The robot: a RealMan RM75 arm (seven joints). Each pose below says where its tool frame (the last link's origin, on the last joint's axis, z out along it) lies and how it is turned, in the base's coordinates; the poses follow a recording.
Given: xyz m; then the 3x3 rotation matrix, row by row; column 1 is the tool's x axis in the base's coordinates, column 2 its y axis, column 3 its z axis. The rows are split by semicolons.
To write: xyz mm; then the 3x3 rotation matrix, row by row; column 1 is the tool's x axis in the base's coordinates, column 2 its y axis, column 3 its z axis. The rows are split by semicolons. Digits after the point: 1 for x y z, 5 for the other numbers.
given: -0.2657 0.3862 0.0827; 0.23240 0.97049 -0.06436; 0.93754 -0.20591 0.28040; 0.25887 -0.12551 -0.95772
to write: -265.7 386.2 82.7; 0.23240 0.97049 -0.06436; 0.93754 -0.20591 0.28040; 0.25887 -0.12551 -0.95772
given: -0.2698 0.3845 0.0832; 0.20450 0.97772 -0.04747; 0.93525 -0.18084 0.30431; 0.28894 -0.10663 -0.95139
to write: -269.8 384.5 83.2; 0.20450 0.97772 -0.04747; 0.93525 -0.18084 0.30431; 0.28894 -0.10663 -0.95139
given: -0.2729 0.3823 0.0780; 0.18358 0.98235 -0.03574; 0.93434 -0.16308 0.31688; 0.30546 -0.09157 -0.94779
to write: -272.9 382.3 78.0; 0.18358 0.98235 -0.03574; 0.93434 -0.16308 0.31688; 0.30546 -0.09157 -0.94779
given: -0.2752 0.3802 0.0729; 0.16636 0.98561 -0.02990; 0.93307 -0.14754 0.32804; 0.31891 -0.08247 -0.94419
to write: -275.2 380.2 72.9; 0.16636 0.98561 -0.02990; 0.93307 -0.14754 0.32804; 0.31891 -0.08247 -0.94419
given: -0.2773 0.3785 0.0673; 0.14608 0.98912 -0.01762; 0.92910 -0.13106 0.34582; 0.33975 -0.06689 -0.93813
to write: -277.3 378.5 67.3; 0.14608 0.98912 -0.01762; 0.92910 -0.13106 0.34582; 0.33975 -0.06689 -0.93813
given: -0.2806 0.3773 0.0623; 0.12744 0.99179 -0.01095; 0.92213 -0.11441 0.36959; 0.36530 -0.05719 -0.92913
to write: -280.6 377.3 62.3; 0.12744 0.99179 -0.01095; 0.92213 -0.11441 0.36959; 0.36530 -0.05719 -0.92913
